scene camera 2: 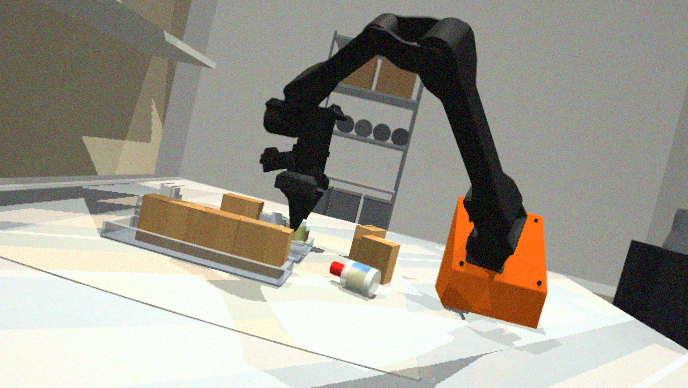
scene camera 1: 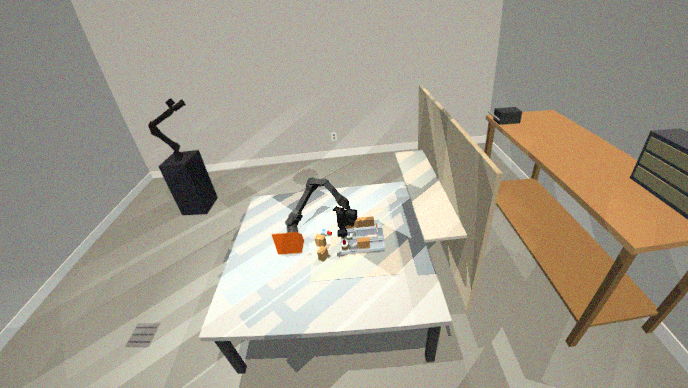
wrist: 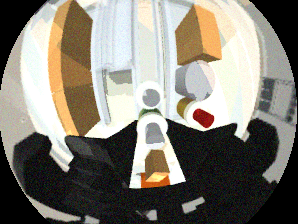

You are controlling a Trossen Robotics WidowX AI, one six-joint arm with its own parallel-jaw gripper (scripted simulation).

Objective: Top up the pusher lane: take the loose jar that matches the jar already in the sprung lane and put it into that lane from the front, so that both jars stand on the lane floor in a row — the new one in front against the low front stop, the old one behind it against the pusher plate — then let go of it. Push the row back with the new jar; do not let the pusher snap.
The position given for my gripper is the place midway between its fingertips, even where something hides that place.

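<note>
I see my gripper [scene camera 2: 295, 229], and the wrist view shows it too [wrist: 151, 122]. There is a jar [wrist: 152, 126] here. I can also see a box [scene camera 2: 231, 203], along with a box [scene camera 2: 266, 243] and a box [scene camera 2: 207, 227].
</note>
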